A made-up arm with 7 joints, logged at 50 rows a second.
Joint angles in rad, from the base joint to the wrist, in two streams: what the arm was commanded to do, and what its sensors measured. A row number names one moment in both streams.
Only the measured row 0 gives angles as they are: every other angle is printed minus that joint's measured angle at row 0.
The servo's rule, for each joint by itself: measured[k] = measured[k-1] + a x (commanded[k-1-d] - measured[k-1]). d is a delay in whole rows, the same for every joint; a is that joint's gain. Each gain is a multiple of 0.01, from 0.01 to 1. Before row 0 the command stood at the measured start. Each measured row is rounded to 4 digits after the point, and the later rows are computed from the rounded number. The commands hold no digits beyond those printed.
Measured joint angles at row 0: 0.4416 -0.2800 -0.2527 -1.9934 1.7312 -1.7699 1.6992
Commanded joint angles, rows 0 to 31: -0.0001 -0.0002 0.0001 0.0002 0.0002 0.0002 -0.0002; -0.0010 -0.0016 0.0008 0.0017 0.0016 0.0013 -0.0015; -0.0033 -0.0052 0.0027 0.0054 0.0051 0.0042 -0.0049; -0.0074 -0.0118 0.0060 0.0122 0.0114 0.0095 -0.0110; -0.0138 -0.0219 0.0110 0.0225 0.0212 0.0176 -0.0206; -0.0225 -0.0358 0.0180 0.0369 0.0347 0.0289 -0.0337; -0.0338 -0.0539 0.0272 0.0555 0.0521 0.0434 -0.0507; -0.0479 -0.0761 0.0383 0.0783 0.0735 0.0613 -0.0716; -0.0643 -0.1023 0.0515 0.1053 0.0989 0.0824 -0.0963; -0.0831 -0.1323 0.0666 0.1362 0.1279 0.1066 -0.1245; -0.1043 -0.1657 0.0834 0.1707 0.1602 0.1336 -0.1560; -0.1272 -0.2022 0.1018 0.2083 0.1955 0.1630 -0.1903; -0.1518 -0.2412 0.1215 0.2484 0.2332 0.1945 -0.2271; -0.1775 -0.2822 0.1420 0.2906 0.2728 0.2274 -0.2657; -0.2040 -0.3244 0.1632 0.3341 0.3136 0.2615 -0.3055; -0.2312 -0.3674 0.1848 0.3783 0.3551 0.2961 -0.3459; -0.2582 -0.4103 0.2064 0.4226 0.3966 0.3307 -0.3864; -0.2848 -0.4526 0.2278 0.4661 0.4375 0.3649 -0.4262; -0.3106 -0.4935 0.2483 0.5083 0.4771 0.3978 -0.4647; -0.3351 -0.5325 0.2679 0.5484 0.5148 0.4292 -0.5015; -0.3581 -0.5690 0.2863 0.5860 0.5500 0.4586 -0.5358; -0.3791 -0.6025 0.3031 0.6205 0.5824 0.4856 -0.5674; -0.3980 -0.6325 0.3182 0.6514 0.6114 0.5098 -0.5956; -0.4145 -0.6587 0.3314 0.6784 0.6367 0.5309 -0.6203; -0.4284 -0.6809 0.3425 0.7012 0.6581 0.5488 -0.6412; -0.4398 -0.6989 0.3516 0.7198 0.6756 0.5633 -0.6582; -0.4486 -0.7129 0.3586 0.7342 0.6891 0.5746 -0.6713; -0.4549 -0.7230 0.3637 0.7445 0.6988 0.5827 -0.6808; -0.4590 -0.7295 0.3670 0.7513 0.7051 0.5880 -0.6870; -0.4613 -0.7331 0.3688 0.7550 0.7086 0.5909 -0.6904; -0.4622 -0.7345 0.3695 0.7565 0.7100 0.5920 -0.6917; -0.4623 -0.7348 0.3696 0.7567 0.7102 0.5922 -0.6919
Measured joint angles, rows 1 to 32: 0.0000 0.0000 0.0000 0.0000 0.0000 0.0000 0.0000; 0.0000 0.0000 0.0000 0.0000 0.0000 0.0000 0.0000; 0.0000 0.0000 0.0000 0.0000 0.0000 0.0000 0.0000; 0.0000 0.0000 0.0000 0.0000 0.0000 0.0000 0.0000; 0.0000 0.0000 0.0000 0.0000 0.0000 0.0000 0.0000; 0.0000 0.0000 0.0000 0.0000 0.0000 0.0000 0.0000; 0.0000 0.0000 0.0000 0.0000 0.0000 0.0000 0.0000; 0.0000 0.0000 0.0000 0.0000 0.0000 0.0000 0.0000; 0.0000 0.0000 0.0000 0.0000 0.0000 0.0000 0.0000; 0.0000 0.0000 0.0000 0.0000 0.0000 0.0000 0.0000; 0.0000 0.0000 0.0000 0.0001 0.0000 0.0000 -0.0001; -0.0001 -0.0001 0.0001 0.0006 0.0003 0.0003 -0.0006; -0.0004 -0.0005 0.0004 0.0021 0.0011 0.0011 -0.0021; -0.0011 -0.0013 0.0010 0.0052 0.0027 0.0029 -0.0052; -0.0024 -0.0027 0.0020 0.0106 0.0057 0.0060 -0.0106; -0.0044 -0.0050 0.0036 0.0188 0.0103 0.0108 -0.0187; -0.0073 -0.0084 0.0060 0.0302 0.0170 0.0176 -0.0299; -0.0114 -0.0131 0.0092 0.0451 0.0260 0.0268 -0.0445; -0.0167 -0.0193 0.0134 0.0638 0.0377 0.0385 -0.0626; -0.0233 -0.0272 0.0187 0.0862 0.0521 0.0528 -0.0843; -0.0314 -0.0369 0.0252 0.1124 0.0694 0.0698 -0.1094; -0.0410 -0.0485 0.0329 0.1421 0.0896 0.0894 -0.1377; -0.0521 -0.0620 0.0418 0.1751 0.1126 0.1115 -0.1690; -0.0646 -0.0774 0.0518 0.2109 0.1382 0.1358 -0.2028; -0.0785 -0.0947 0.0629 0.2491 0.1663 0.1622 -0.2387; -0.0938 -0.1138 0.0751 0.2892 0.1965 0.1903 -0.2762; -0.1102 -0.1346 0.0882 0.3306 0.2285 0.2198 -0.3148; -0.1277 -0.1569 0.1022 0.3726 0.2619 0.2503 -0.3538; -0.1460 -0.1805 0.1168 0.4147 0.2963 0.2813 -0.3926; -0.1649 -0.2051 0.1319 0.4561 0.3313 0.3124 -0.4307; -0.1842 -0.2306 0.1473 0.4964 0.3663 0.3431 -0.4675; -0.2037 -0.2566 0.1629 0.5349 0.4009 0.3730 -0.5025
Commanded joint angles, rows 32 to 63: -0.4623 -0.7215 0.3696 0.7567 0.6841 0.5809 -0.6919; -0.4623 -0.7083 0.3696 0.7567 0.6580 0.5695 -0.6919; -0.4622 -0.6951 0.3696 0.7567 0.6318 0.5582 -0.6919; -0.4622 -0.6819 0.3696 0.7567 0.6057 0.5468 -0.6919; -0.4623 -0.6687 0.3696 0.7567 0.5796 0.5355 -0.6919; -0.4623 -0.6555 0.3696 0.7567 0.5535 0.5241 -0.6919; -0.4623 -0.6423 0.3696 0.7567 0.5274 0.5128 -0.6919; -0.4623 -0.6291 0.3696 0.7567 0.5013 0.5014 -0.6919; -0.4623 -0.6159 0.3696 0.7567 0.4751 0.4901 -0.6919; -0.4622 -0.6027 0.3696 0.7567 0.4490 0.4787 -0.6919; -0.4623 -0.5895 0.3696 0.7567 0.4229 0.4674 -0.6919; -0.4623 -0.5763 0.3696 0.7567 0.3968 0.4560 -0.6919; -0.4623 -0.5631 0.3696 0.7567 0.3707 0.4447 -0.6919; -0.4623 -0.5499 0.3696 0.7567 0.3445 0.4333 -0.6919; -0.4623 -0.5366 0.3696 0.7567 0.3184 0.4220 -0.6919; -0.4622 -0.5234 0.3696 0.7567 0.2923 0.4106 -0.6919; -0.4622 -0.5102 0.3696 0.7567 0.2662 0.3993 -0.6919; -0.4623 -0.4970 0.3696 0.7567 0.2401 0.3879 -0.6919; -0.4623 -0.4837 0.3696 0.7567 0.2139 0.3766 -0.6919; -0.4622 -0.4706 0.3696 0.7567 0.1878 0.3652 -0.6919; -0.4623 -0.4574 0.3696 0.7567 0.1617 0.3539 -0.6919; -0.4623 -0.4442 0.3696 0.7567 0.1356 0.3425 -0.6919; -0.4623 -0.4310 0.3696 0.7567 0.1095 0.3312 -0.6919; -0.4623 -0.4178 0.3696 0.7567 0.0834 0.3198 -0.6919; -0.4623 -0.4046 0.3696 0.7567 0.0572 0.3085 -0.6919; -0.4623 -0.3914 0.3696 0.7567 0.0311 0.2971 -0.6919; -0.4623 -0.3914 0.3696 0.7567 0.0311 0.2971 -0.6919; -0.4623 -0.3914 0.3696 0.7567 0.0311 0.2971 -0.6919; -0.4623 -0.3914 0.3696 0.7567 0.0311 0.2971 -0.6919; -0.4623 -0.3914 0.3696 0.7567 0.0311 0.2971 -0.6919; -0.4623 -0.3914 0.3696 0.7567 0.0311 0.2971 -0.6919; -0.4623 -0.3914 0.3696 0.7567 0.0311 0.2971 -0.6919
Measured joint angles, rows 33 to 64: -0.2231 -0.2829 0.1784 0.5710 0.4346 0.4017 -0.5351; -0.2422 -0.3092 0.1937 0.6043 0.4669 0.4288 -0.5649; -0.2608 -0.3352 0.2086 0.6343 0.4975 0.4540 -0.5916; -0.2787 -0.3607 0.2229 0.6608 0.5260 0.4770 -0.6149; -0.2957 -0.3854 0.2365 0.6836 0.5521 0.4975 -0.6346; -0.3116 -0.4090 0.2492 0.7025 0.5756 0.5154 -0.6508; -0.3263 -0.4314 0.2610 0.7176 0.5963 0.5306 -0.6635; -0.3398 -0.4525 0.2718 0.7292 0.6143 0.5433 -0.6729; -0.3520 -0.4722 0.2816 0.7377 0.6296 0.5535 -0.6795; -0.3630 -0.4906 0.2904 0.7436 0.6425 0.5616 -0.6838; -0.3729 -0.5068 0.2983 0.7477 0.6492 0.5657 -0.6866; -0.3818 -0.5209 0.3054 0.7505 0.6506 0.5665 -0.6885; -0.3898 -0.5331 0.3118 0.7524 0.6476 0.5648 -0.6897; -0.3970 -0.5435 0.3176 0.7537 0.6409 0.5610 -0.6905; -0.4035 -0.5523 0.3228 0.7546 0.6311 0.5556 -0.6910; -0.4094 -0.5595 0.3275 0.7553 0.6187 0.5490 -0.6913; -0.4147 -0.5653 0.3317 0.7557 0.6041 0.5414 -0.6915; -0.4195 -0.5698 0.3355 0.7560 0.5877 0.5330 -0.6916; -0.4238 -0.5730 0.3389 0.7562 0.5697 0.5240 -0.6917; -0.4276 -0.5751 0.3420 0.7564 0.5504 0.5145 -0.6918; -0.4311 -0.5761 0.3448 0.7565 0.5300 0.5046 -0.6918; -0.4342 -0.5761 0.3473 0.7566 0.5087 0.4944 -0.6918; -0.4370 -0.5752 0.3495 0.7566 0.4866 0.4840 -0.6918; -0.4395 -0.5734 0.3515 0.7566 0.4639 0.4734 -0.6918; -0.4418 -0.5708 0.3533 0.7566 0.4406 0.4626 -0.6918; -0.4438 -0.5675 0.3549 0.7566 0.4169 0.4517 -0.6918; -0.4456 -0.5635 0.3564 0.7566 0.3928 0.4407 -0.6918; -0.4473 -0.5588 0.3577 0.7566 0.3684 0.4296 -0.6918; -0.4488 -0.5535 0.3589 0.7566 0.3437 0.4185 -0.6918; -0.4501 -0.5477 0.3600 0.7566 0.3188 0.4073 -0.6918; -0.4513 -0.5414 0.3610 0.7566 0.2937 0.3961 -0.6918; -0.4524 -0.5346 0.3619 0.7566 0.2684 0.3848 -0.6918
